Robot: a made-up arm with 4 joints.
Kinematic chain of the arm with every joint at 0, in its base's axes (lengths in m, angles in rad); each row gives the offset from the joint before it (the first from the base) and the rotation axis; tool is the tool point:
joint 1: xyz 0 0 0.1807 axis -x
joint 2: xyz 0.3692 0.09 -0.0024 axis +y
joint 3: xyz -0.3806 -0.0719 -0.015 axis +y
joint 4: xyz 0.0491 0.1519 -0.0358 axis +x
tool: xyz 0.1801 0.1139 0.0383
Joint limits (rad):
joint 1: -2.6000..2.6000
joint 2: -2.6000..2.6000
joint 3: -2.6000..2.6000
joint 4: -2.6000..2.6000
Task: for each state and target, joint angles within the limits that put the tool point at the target. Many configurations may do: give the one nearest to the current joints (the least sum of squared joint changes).
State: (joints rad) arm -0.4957 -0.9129 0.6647 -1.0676
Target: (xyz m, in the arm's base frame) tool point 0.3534 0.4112 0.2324
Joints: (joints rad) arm -0.9883 -0.7645 0.4937 -0.9216
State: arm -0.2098 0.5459 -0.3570 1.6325
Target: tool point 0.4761 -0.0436 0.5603
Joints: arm -0.4836 1.2455 -0.9217 1.5169
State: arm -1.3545 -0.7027 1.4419 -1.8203
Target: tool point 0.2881 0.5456 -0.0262
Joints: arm -0.9146 -0.9289 1.3947 -1.9039
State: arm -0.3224 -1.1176 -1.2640 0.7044
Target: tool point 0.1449 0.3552 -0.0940
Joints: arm -0.3616 -1.5682 -1.2943 0.6742
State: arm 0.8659 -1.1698 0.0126 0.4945
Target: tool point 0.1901 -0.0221 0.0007
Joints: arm 1.2424 -0.9534 -0.1464 1.3026
